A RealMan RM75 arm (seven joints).
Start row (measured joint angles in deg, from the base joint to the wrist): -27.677 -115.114 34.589 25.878 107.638 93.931 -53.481
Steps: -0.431 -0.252 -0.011 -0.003 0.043 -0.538 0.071; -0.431 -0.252 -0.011 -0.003 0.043 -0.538 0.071; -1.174 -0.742 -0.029 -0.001 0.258 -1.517 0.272; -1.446 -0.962 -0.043 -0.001 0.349 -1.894 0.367; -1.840 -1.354 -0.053 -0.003 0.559 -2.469 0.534; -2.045 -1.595 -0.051 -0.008 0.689 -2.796 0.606; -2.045 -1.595 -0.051 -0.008 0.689 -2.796 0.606; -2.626 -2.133 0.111 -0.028 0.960 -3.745 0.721; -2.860 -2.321 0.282 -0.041 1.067 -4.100 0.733; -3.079 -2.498 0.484 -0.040 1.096 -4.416 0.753; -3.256 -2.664 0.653 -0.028 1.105 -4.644 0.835; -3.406 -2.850 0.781 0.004 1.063 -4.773 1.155; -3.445 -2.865 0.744 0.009 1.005 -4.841 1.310; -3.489 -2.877 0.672 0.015 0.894 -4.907 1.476; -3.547 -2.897 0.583 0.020 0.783 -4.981 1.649
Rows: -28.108 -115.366 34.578 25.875 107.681 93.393 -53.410; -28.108 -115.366 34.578 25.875 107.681 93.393 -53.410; -28.851 -115.856 34.560 25.877 107.896 92.414 -53.209; -29.123 -116.076 34.546 25.877 107.987 92.037 -53.114; -29.517 -116.468 34.536 25.875 108.197 91.462 -52.947; -29.722 -116.709 34.538 25.870 108.327 91.135 -52.875; -29.722 -116.709 34.538 25.870 108.327 91.135 -52.875; -30.303 -117.247 34.700 25.850 108.598 90.186 -52.760; -30.537 -117.435 34.871 25.837 108.705 89.831 -52.748; -30.756 -117.612 35.073 25.838 108.734 89.515 -52.728; -30.933 -117.778 35.242 25.850 108.743 89.287 -52.646; -31.083 -117.964 35.370 25.882 108.701 89.158 -52.326; -31.122 -117.979 35.333 25.887 108.643 89.090 -52.171; -31.166 -117.991 35.261 25.893 108.532 89.024 -52.005; -31.224 -118.011 35.172 25.898 108.421 88.950 -51.832
